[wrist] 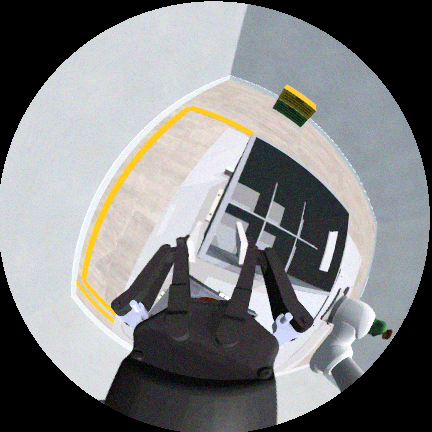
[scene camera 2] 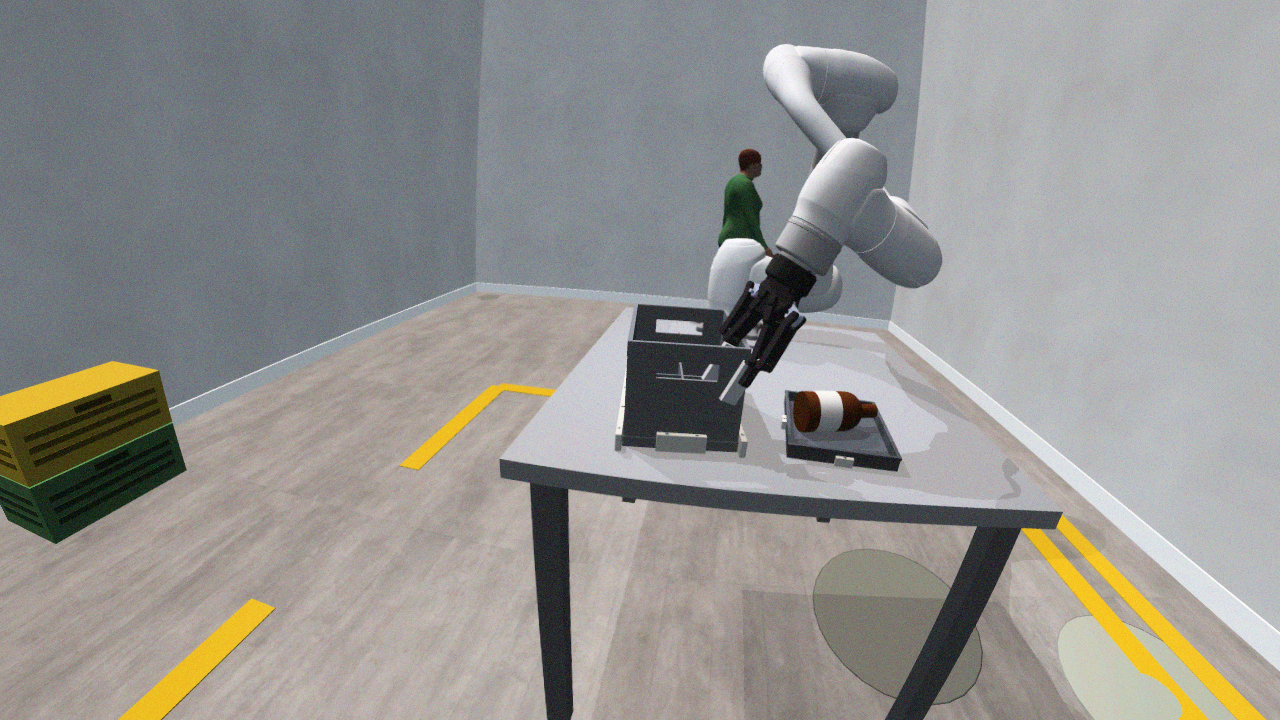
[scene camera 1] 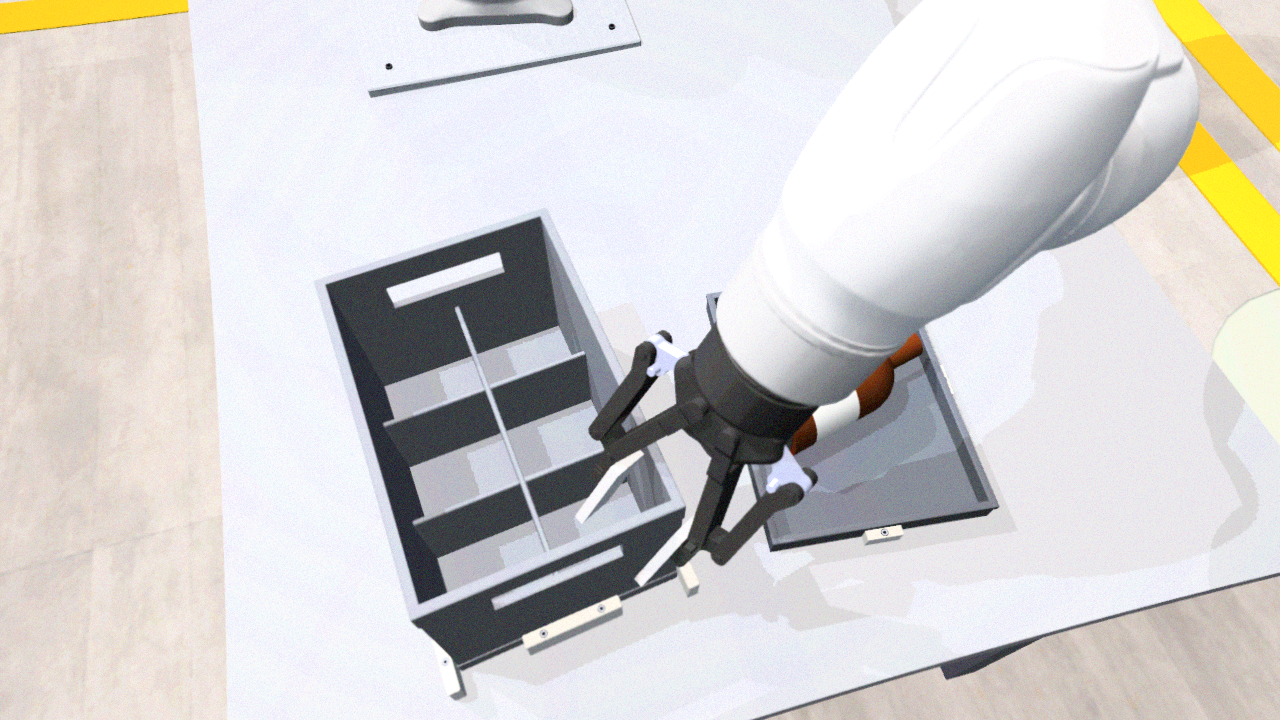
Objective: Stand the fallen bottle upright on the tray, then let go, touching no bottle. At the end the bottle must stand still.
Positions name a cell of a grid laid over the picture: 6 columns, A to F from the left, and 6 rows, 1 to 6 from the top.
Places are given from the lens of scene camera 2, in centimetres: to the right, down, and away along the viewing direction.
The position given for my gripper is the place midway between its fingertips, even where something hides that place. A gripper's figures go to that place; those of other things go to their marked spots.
my gripper (scene camera 2: D4): 12, 5, 80
brown bottle (scene camera 2: D4): 30, 9, 84
